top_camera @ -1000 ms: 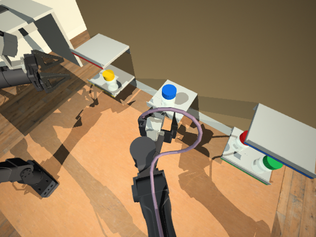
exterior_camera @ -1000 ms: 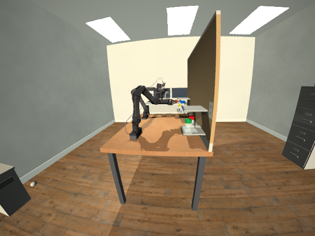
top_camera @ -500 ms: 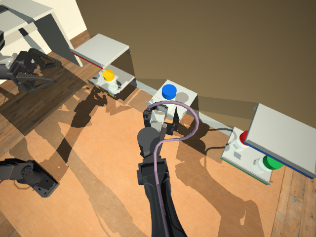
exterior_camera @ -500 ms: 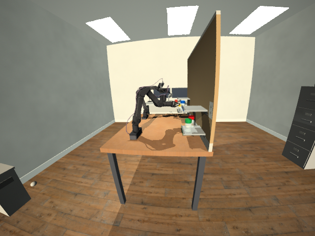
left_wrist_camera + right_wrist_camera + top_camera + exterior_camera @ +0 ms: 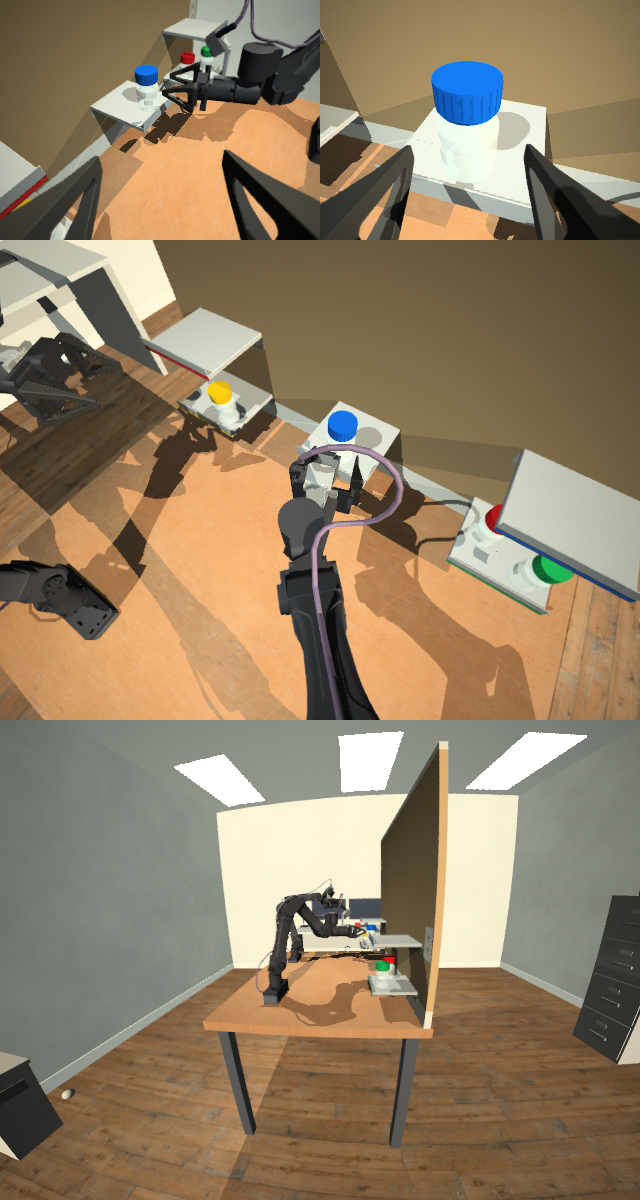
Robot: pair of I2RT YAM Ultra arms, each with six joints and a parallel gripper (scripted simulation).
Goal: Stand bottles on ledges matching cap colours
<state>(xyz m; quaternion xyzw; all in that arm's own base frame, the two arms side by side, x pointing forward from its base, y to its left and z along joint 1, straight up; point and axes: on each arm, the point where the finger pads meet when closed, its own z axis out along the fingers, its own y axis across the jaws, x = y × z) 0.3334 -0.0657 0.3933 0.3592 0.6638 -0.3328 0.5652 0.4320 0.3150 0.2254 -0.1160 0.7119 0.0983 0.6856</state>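
The blue-capped bottle is 5 cm ahead of my right hand, 3 cm below it and 1 cm to the left of it. The rest, counted from my right hand: yellow-capped bottle: 35 cm to the left, 12 cm below, 9 cm ahead; then red-capped bottle: 33 cm to the right, 12 cm below, 7 cm ahead; then brown wall: 20 cm ahead, 18 cm above, 1 cm to the right.
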